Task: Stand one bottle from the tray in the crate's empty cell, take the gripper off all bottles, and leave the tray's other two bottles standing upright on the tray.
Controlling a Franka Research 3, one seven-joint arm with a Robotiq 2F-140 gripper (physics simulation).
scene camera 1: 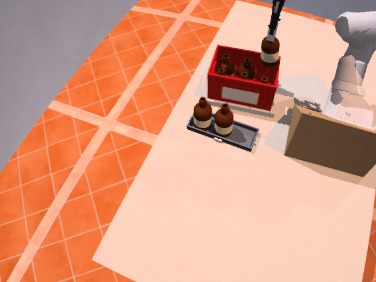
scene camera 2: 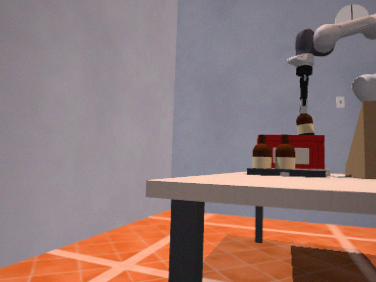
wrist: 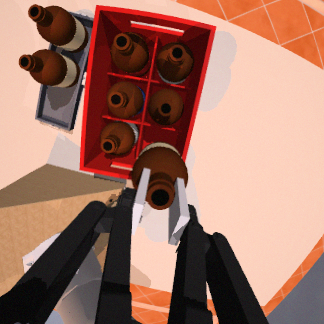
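Note:
My gripper (scene camera 1: 271,37) (scene camera 2: 303,109) (wrist: 159,184) is shut on the neck of a brown bottle (scene camera 1: 270,52) (scene camera 2: 305,124) (wrist: 161,167) with a cream label. The bottle is at about rim height over the near right end of the red crate (scene camera 1: 215,92) (scene camera 2: 317,155) (wrist: 92,110) in the wrist view; it leans slightly in scene camera 2. It partly hides the empty corner cell (wrist: 161,136) there. Two other brown bottles, one (scene camera 1: 202,115) (scene camera 2: 262,155) (wrist: 60,30) at the tray's end and one (scene camera 1: 224,121) (scene camera 2: 285,155) (wrist: 50,67) beside it, stand upright on the dark tray (scene camera 1: 247,136) (scene camera 2: 310,173) (wrist: 55,112).
Several brown bottles stand in the crate's other cells, among them one (wrist: 166,107) directly beyond the empty cell and one (wrist: 119,139) across the divider. A brown block (scene camera 1: 330,142) (scene camera 2: 362,145) (wrist: 45,185) stands on the table near the arm's base.

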